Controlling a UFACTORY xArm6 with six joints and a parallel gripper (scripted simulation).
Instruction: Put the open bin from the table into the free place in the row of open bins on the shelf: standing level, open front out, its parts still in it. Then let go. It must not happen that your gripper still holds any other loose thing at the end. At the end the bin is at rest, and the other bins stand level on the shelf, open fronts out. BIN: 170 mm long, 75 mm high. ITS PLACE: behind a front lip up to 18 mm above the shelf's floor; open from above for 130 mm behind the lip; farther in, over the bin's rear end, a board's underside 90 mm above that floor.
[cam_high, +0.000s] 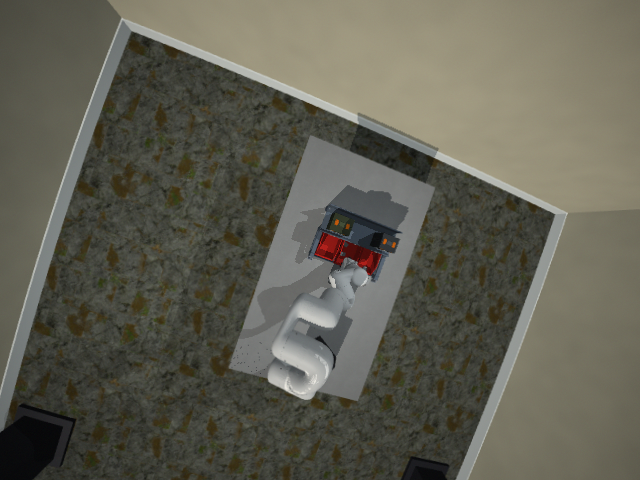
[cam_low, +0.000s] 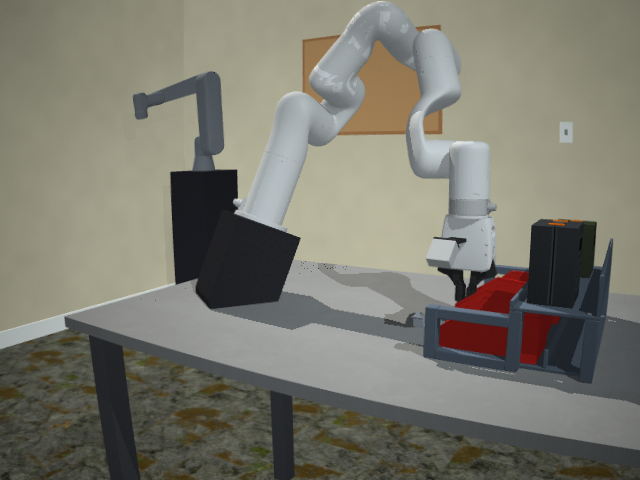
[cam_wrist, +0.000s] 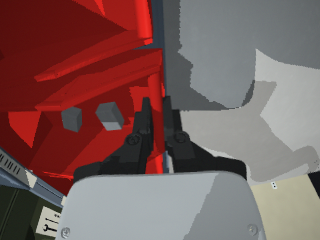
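Right now my hand is 1 cm past the grey-blue shelf bar and 5 cm above it.
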